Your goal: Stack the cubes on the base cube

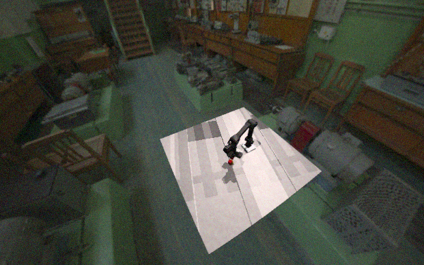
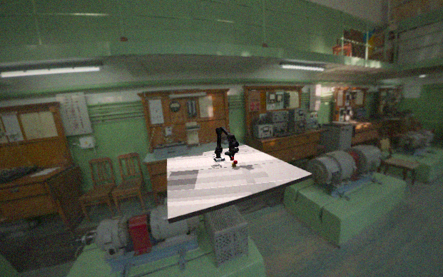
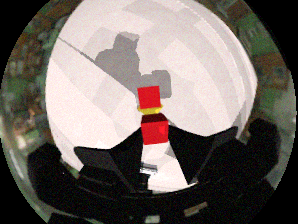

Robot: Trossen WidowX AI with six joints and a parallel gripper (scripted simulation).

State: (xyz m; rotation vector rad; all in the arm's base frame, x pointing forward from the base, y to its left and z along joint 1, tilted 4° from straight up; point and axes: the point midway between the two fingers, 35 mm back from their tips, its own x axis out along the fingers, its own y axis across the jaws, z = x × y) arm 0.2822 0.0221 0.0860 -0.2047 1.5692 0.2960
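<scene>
Right now my gripper tip is 40 mm short of the red cube, 30 mm above it and 20 mm to the right of it. Round my gripper tip: yellow cube (70 mm below, 20 mm ahead, 10 mm to the left).
</scene>
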